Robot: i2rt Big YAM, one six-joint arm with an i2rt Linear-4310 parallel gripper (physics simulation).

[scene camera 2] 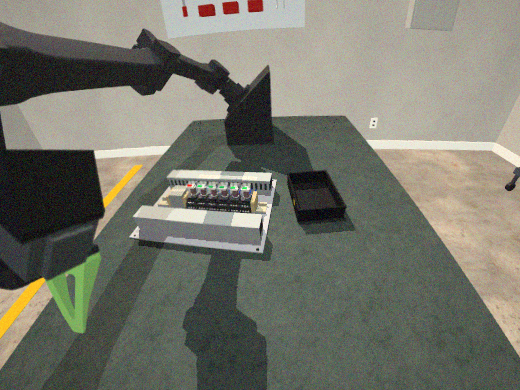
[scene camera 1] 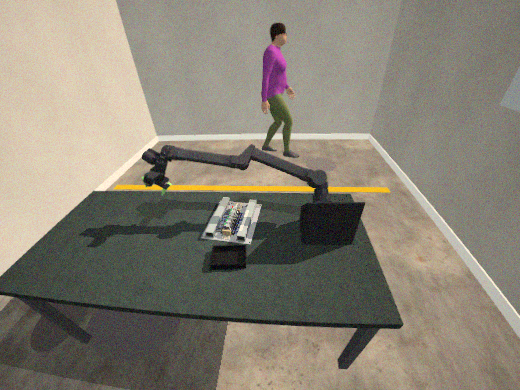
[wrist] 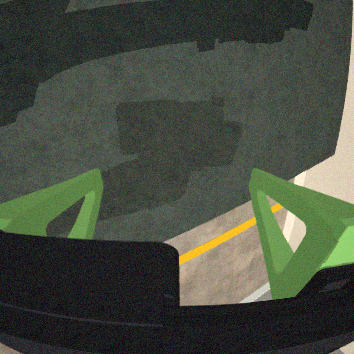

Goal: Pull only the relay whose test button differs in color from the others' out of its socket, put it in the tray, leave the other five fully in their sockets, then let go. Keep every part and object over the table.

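Places are measured from the arm's base along level axes (x ahead, y left, z up), in centimetres.
Pixels of known places: gripper, fingertip midpoint: (scene camera 2: pixel 26 373) (scene camera 1: pixel 154 191) (wrist: pixel 175 176); arm's base at its link origin: (scene camera 2: pixel 240 99) (scene camera 1: pixel 321 204).
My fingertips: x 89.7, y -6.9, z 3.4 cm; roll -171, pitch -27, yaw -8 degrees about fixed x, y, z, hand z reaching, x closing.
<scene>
For each thing: its top centre in the pictures, then the offset to it from my fingertips. "*": a spot on its surface instead.
- relay with the red button, top centre: (scene camera 2: pixel 190 183) dz -11.8, dx -43.2, dy -1.3 cm
- right end at a spot on its surface: (scene camera 2: pixel 245 192) * dz -12.6, dx -40.0, dy +12.5 cm
- black tray at its top centre: (scene camera 2: pixel 313 187) (scene camera 1: pixel 228 254) dz -15.2, dx -44.8, dy +29.1 cm
- panel at a spot on its surface: (scene camera 1: pixel 248 240) * dz -18.4, dx -52.8, dy +17.6 cm
- tan block at its top centre: (scene camera 2: pixel 254 196) dz -14.7, dx -41.2, dy +14.2 cm
Six relays stand in a row in black sockets (scene camera 2: pixel 218 204) on a white panel in scene camera 2. The relay with the red button (scene camera 2: pixel 191 189) is at the left end of the row. The other five, such as the one at the right end (scene camera 2: pixel 245 192), have green buttons. All six look seated. The black tray (scene camera 1: pixel 228 267) (scene camera 2: pixel 322 214) stands beside the panel and looks empty. My gripper (scene camera 1: pixel 155 185) (scene camera 2: pixel 79 326) (wrist: pixel 175 176) is open, with nothing between its green fingers. It hangs high near the table's far left edge in scene camera 1, away from the relays.
Two light grey wire ducts (scene camera 2: pixel 197 225) (scene camera 2: pixel 220 176) flank the relay row on the panel (scene camera 1: pixel 248 240). A tan block (scene camera 2: pixel 254 200) stands at the row's right end. A black upright plate (scene camera 1: pixel 331 224) (scene camera 2: pixel 260 117) stands near the arm's base. A person (scene camera 1: pixel 275 72) is beyond the table.
</scene>
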